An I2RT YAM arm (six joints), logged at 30 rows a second.
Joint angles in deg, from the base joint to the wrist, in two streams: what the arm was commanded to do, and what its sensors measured. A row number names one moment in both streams.
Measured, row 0:
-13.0 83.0 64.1 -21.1 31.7 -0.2
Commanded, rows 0 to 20:
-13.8 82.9 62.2 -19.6 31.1 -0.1
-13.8 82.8 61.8 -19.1 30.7 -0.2
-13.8 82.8 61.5 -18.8 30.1 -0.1
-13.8 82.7 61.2 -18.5 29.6 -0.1
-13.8 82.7 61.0 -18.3 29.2 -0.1
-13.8 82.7 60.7 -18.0 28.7 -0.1
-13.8 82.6 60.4 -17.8 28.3 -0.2
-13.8 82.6 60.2 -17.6 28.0 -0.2
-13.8 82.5 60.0 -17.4 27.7 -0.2
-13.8 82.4 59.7 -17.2 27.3 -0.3
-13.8 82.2 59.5 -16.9 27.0 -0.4
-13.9 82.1 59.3 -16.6 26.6 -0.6
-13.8 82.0 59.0 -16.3 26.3 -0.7
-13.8 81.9 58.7 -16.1 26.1 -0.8
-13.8 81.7 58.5 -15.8 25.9 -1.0
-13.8 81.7 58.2 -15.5 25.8 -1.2
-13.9 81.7 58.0 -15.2 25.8 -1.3
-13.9 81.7 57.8 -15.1 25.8 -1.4
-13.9 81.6 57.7 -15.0 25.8 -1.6
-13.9 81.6 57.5 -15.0 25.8 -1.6
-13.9 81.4 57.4 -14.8 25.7 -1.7
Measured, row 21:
-13.6 81.9 58.9 -14.5 27.5 -1.1
